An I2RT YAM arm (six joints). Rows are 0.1 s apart.
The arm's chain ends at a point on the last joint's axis. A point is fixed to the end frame.
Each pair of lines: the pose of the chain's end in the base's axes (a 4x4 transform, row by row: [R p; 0 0 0 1], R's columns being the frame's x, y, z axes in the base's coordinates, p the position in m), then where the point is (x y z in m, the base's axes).
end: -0.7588, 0.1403, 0.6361, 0.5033; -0.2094, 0.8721, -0.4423, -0.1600; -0.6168, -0.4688, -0.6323, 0.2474; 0, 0, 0, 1
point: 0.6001 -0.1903 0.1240
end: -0.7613, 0.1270, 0.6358, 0.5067; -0.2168, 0.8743, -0.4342, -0.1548; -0.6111, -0.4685, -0.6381, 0.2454; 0, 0, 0, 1
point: 0.6028 -0.1838 0.1212
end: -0.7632, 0.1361, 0.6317, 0.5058; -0.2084, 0.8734, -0.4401, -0.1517; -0.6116, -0.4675, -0.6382, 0.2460; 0, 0, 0, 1
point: 0.6017 -0.1816 0.1218
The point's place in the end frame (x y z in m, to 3 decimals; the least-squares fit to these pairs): 0.009 0.045 0.153
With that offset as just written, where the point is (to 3 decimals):
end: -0.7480, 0.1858, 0.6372, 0.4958; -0.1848, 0.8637, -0.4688, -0.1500; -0.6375, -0.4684, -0.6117, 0.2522; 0, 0, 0, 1
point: 0.595 -0.185 0.132
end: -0.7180, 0.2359, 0.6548, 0.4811; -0.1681, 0.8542, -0.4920, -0.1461; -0.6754, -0.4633, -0.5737, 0.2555; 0, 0, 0, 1
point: 0.585 -0.184 0.141
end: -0.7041, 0.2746, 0.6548, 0.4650; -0.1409, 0.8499, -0.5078, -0.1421; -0.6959, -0.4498, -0.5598, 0.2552; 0, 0, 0, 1
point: 0.571 -0.183 0.143
